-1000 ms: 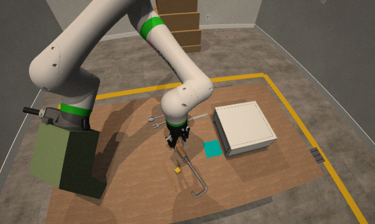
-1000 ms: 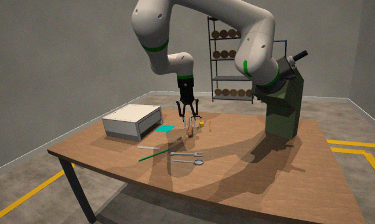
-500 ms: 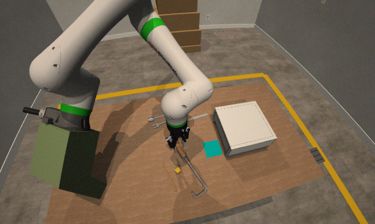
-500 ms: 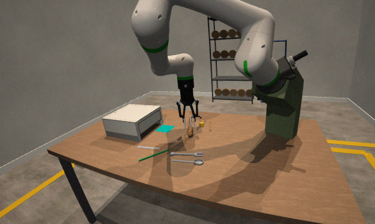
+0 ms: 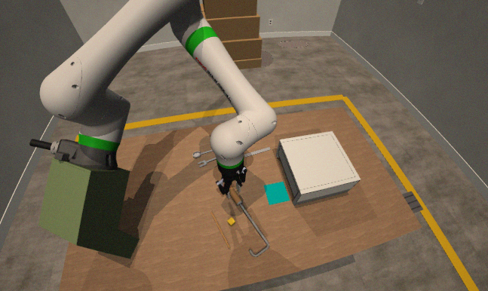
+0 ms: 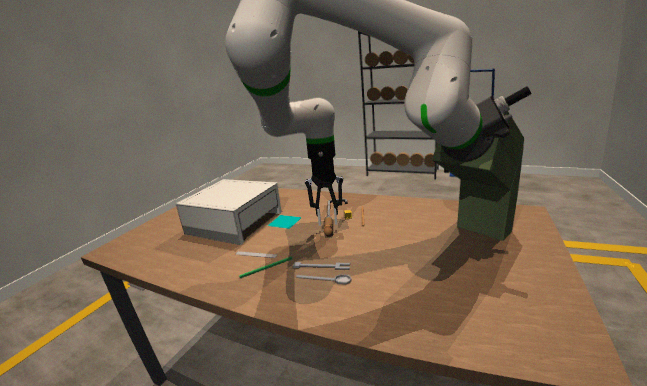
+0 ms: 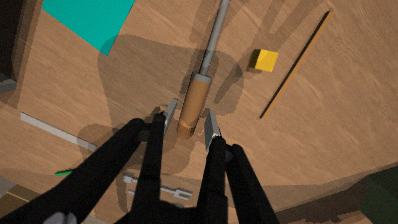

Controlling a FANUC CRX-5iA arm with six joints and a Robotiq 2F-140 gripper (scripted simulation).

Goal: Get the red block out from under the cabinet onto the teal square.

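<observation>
The fork is 21 cm to the left of my hand, 9 cm behind it and 6 cm below it. Round my hand: yellow cube (13 cm to the right, 5 cm below, 2 cm behind); then teal square (21 cm ahead, 6 cm below, 1 cm to the right); then flat grey bar (24 cm to the left, 15 cm ahead, 6 cm below).
</observation>
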